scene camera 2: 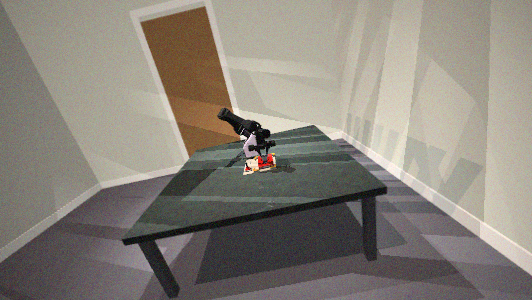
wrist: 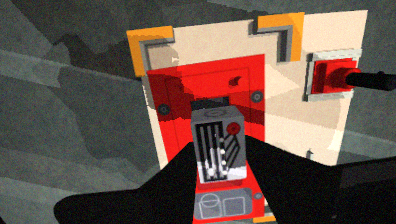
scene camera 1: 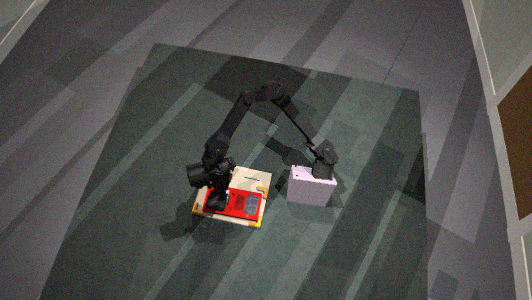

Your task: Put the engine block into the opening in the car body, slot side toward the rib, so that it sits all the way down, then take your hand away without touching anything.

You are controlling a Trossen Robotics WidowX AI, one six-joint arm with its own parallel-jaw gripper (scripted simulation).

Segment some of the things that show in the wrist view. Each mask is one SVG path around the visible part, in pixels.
My gripper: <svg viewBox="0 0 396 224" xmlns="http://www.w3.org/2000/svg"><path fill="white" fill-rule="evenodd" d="M194 143L189 142L164 168L138 189L74 194L58 201L54 205L54 215L59 224L193 224L197 181L197 160ZM245 135L247 162L278 224L396 224L396 156L369 161L324 165L285 149L282 150L252 136Z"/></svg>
An engine block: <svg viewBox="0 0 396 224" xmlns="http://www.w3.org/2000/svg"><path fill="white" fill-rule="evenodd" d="M234 105L192 111L190 126L201 183L247 178L245 121L242 113Z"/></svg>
A red car body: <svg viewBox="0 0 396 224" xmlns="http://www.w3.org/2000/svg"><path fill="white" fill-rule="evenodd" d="M247 159L247 178L201 183L197 167L193 224L264 217L265 197L251 172ZM265 54L146 71L168 163L189 142L193 142L190 122L191 114L194 110L234 105L244 116L245 135L265 142Z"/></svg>
